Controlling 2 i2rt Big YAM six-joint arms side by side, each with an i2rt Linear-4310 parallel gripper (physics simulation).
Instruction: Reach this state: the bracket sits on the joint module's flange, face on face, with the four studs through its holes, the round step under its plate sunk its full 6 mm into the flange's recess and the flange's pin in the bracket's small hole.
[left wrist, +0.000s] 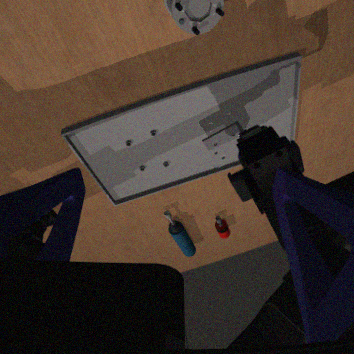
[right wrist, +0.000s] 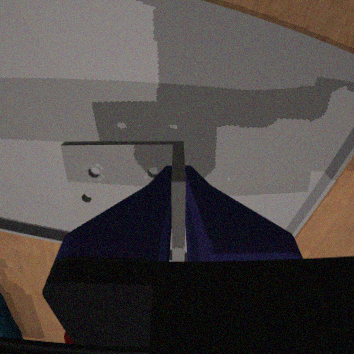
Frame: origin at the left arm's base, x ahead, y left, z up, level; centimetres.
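Where they show: left gripper, between the fingertips: (left wrist: 178, 178); right gripper, between the fingertips: (right wrist: 178, 176).
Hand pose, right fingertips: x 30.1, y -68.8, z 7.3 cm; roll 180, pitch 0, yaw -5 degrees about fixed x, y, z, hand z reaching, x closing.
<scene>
After its pixels a point has its place.
The joint module's round grey flange (left wrist: 201, 10) shows in part at the top edge of the left wrist view, with dark studs around its central recess. The grey bracket (left wrist: 214, 146) @[x 24.6, y -70.2, z 5.1 cm] (right wrist: 120, 160) @[x 26.8, y -69.1, z 4.9 cm] is an angled plate with holes. My right gripper (left wrist: 242, 133) @[x 30.1, y -68.8, z 7.3 cm] (right wrist: 178, 176) @[x 30.1, y -68.8, z 7.3 cm] is shut on the bracket's upright wall and holds it above the tray, apart from the flange. The fingers hide part of its plate; the step under the plate is hidden. My left gripper (left wrist: 178, 178) @[x 26.7, y -45.2, z 31.0 cm] is open, with nothing between its fingers.
A grey tray (left wrist: 297, 100) @[x 41.9, y -74.7, z 1.7 cm] (right wrist: 30, 227) @[x 14.9, y -78.4, z 0.8 cm] with a dark rim lies below the bracket; several small dark fasteners (left wrist: 129, 143) @[x 12.2, y -62.1, z 0.9 cm] stand in it. A blue-handled tool (left wrist: 182, 240) @[x 1.8, y -95.4, z 4.1 cm] (right wrist: 7, 320) @[x 3.5, y -95.6, z 2.3 cm] and a small red-and-black tool (left wrist: 222, 229) @[x 11.7, y -101.4, z 3.2 cm] lie on the wooden table in front of the tray.
</scene>
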